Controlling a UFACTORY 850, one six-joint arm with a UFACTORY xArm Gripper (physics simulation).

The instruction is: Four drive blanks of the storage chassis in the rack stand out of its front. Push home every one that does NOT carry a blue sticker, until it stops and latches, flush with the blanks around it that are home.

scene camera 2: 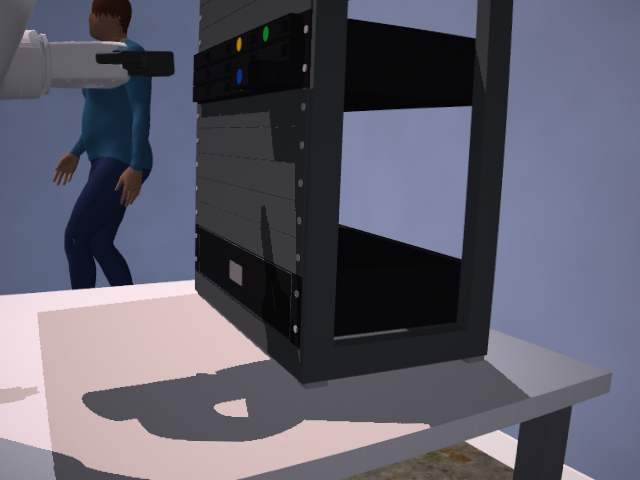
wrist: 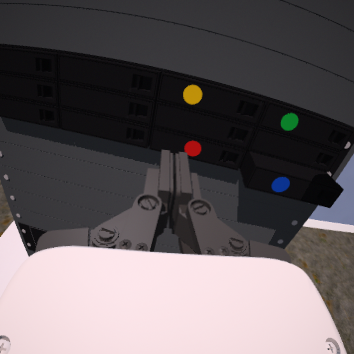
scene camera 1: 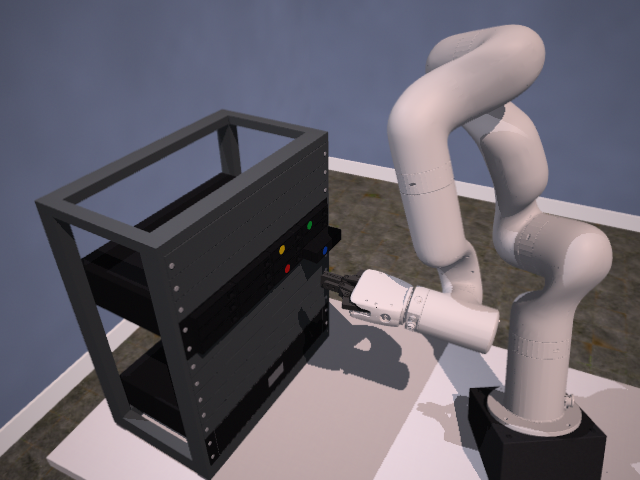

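The drive blank with the blue sticker [scene camera 1: 325, 250] [scene camera 2: 239, 76] [wrist: 280, 184] stands well out of the chassis front, in the bottom row at the right end in the wrist view. The blanks with the green sticker [scene camera 1: 309, 225] [scene camera 2: 265, 34] [wrist: 289, 121], the yellow sticker [scene camera 1: 281, 249] [scene camera 2: 238, 44] [wrist: 192, 94] and the red sticker [scene camera 1: 287, 268] [wrist: 192, 148] look flush with their neighbours. My gripper [scene camera 1: 324, 279] [scene camera 2: 172, 63] [wrist: 170, 168] is shut and empty, in front of the rack, apart from it. In the wrist view its tips overlap the area just below left of the red sticker.
The rack [scene camera 1: 232, 184] [scene camera 2: 325, 206] stands on a table [scene camera 1: 361, 439] [scene camera 2: 129, 320]. Plain panels lie above and below the chassis. The protruding blue-stickered blank is an obstacle right of the fingers in the wrist view. A person [scene camera 2: 111, 118] stands behind the gripper in scene camera 2.
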